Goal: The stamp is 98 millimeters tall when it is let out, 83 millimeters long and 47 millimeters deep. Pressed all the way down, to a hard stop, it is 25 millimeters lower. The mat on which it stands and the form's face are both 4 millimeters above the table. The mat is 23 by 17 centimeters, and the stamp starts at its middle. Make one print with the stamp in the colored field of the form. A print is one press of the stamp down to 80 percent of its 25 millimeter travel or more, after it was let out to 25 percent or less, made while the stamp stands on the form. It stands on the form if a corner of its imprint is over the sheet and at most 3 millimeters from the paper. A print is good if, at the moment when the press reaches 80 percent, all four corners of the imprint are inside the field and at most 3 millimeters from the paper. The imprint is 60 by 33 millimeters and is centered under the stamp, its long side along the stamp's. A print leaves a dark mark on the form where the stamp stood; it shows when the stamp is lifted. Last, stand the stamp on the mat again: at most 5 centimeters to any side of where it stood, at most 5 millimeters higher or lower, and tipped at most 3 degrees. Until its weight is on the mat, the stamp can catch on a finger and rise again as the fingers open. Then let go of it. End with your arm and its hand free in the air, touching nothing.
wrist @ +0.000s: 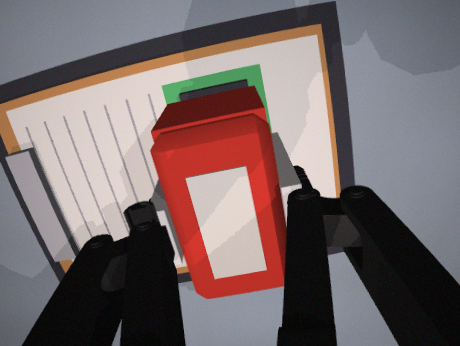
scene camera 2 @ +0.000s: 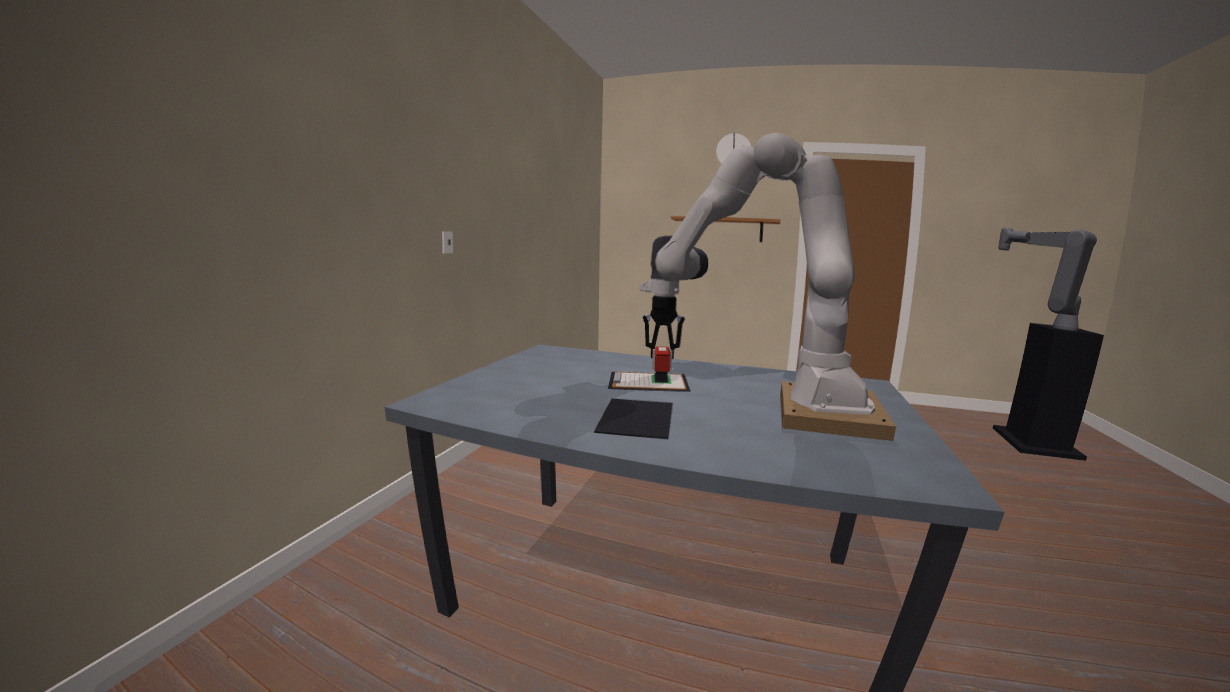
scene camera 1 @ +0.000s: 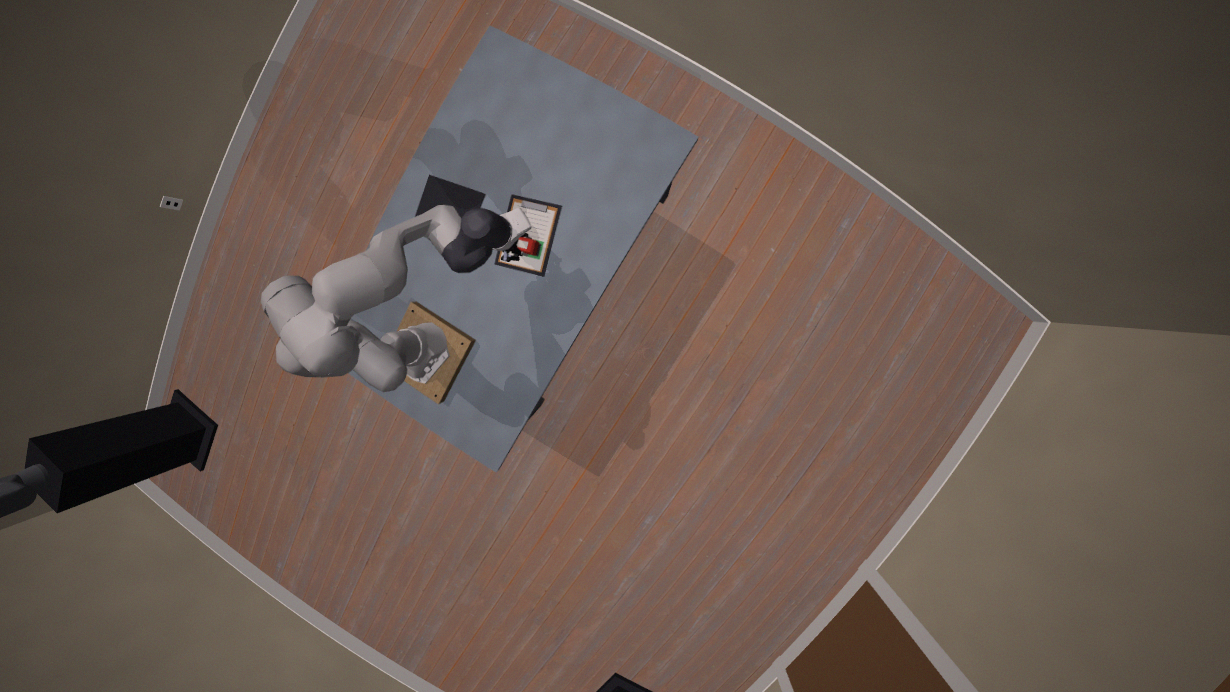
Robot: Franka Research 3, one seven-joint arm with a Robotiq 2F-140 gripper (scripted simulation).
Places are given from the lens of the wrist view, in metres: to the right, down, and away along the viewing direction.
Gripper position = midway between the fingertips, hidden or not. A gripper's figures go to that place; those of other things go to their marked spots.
my gripper [wrist: 226, 165]: 0.00, -0.01, 0.20
stamp [wrist: 213, 152]: -0.01, -0.01, 0.13
form [wrist: 83, 137]: -0.10, -0.02, 0.23
The marked spots on the form and the stamp are 0.14 m apart.
